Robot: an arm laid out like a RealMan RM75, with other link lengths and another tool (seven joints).
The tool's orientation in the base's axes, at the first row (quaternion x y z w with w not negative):
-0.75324, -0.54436, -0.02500, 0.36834
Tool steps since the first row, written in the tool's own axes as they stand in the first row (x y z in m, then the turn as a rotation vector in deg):
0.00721, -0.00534, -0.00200, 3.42, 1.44, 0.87
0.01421, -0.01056, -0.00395, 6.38, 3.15, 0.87
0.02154, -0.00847, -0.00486, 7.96, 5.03, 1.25
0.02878, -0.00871, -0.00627, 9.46, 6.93, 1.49
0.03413, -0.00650, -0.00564, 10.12, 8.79, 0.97
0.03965, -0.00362, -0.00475, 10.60, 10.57, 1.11
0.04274, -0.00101, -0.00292, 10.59, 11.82, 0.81
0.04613, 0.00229, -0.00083, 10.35, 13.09, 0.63
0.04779, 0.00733, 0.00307, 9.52, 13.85, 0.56
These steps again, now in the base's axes. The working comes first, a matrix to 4 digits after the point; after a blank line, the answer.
The tool's axes in the first row as the columns of a matrix, in the base's axes (used below as rounded here):
0.4061, 0.8385, -0.3634
0.8017, -0.1360, 0.5821
0.4387, -0.5277, -0.7274

-0.00082, 0.00534, 0.00744, 2.28, 3.05, 0.11
-0.00165, 0.01053, 0.01468, 4.92, 5.19, 0.50
0.00341, 0.01559, 0.01745, 7.00, 6.43, -0.07
0.00666, 0.02061, 0.02178, 9.11, 7.51, -0.59
0.01046, 0.02496, 0.02251, 11.13, 7.48, -0.90
0.01479, 0.02951, 0.02276, 12.76, 7.71, -1.73
0.01757, 0.03270, 0.02141, 13.92, 7.35, -2.18
0.02096, 0.03619, 0.01963, 14.95, 6.88, -2.83
0.02444, 0.03910, 0.01486, 15.28, 6.07, -3.54

